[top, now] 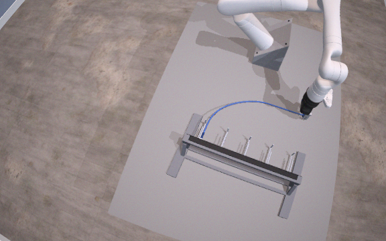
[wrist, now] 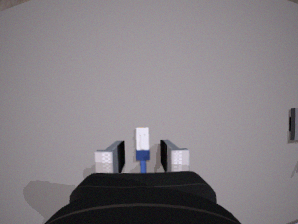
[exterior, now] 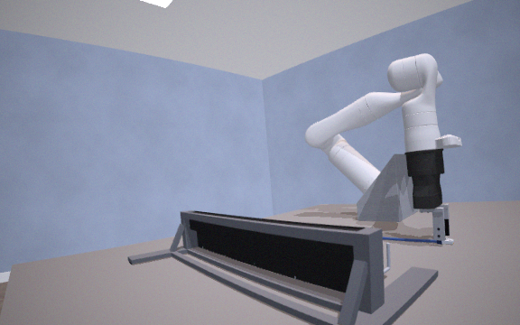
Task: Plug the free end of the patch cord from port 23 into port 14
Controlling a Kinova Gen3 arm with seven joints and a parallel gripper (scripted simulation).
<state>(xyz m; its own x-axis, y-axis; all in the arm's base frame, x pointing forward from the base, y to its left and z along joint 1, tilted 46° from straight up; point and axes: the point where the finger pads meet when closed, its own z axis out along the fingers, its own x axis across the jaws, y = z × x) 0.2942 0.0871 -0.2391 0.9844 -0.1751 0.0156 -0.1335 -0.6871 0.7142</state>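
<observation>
Now: the plug 20 mm below my hand and 10 mm to the left of it.
</observation>
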